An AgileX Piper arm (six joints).
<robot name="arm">
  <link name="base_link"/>
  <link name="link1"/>
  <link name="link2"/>
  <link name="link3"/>
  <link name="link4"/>
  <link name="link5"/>
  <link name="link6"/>
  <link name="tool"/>
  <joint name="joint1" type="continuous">
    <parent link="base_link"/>
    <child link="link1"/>
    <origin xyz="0 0 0.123" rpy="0 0 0"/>
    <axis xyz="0 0 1"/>
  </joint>
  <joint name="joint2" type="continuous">
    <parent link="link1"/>
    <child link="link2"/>
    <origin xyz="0 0 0" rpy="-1.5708 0 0"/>
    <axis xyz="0 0 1"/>
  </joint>
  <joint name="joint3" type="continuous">
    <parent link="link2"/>
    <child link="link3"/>
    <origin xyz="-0.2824 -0.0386 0" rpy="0 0 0"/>
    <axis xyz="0 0 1"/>
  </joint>
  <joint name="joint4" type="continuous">
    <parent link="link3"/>
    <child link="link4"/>
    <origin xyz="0.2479 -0.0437 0" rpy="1.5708 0 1.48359"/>
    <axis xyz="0 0 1"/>
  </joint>
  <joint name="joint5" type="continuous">
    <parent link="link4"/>
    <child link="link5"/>
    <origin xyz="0 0 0" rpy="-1.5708 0 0"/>
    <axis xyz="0 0 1"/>
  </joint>
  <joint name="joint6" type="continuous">
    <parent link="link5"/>
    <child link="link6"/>
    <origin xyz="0 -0.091 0" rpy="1.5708 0 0"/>
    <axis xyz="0 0 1"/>
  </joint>
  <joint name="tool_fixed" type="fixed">
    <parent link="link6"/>
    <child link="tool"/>
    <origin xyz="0 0 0" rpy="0 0 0"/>
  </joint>
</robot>
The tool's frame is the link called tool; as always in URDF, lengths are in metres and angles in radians. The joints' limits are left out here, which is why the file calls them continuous.
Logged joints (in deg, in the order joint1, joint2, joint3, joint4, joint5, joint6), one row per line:
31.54 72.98 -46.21 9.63 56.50 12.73
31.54 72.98 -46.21 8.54 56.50 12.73
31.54 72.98 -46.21 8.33 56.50 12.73
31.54 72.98 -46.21 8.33 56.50 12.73
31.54 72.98 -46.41 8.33 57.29 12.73
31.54 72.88 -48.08 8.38 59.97 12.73
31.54 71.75 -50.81 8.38 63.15 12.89
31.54 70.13 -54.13 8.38 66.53 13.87
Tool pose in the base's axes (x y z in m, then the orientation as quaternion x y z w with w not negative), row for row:
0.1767 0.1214 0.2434 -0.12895 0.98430 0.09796 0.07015
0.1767 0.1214 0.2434 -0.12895 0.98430 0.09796 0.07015
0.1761 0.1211 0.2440 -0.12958 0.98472 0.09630 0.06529
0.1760 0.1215 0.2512 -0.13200 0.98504 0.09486 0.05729
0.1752 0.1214 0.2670 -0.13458 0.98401 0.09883 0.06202
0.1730 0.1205 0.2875 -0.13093 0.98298 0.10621 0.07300
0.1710 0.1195 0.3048 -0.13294 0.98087 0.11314 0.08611
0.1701 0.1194 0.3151 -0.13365 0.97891 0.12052 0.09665
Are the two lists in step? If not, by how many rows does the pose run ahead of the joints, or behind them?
The pose runs 2 rows ahead of the joints: the pose in row i belongs to the joints in row i + 2.
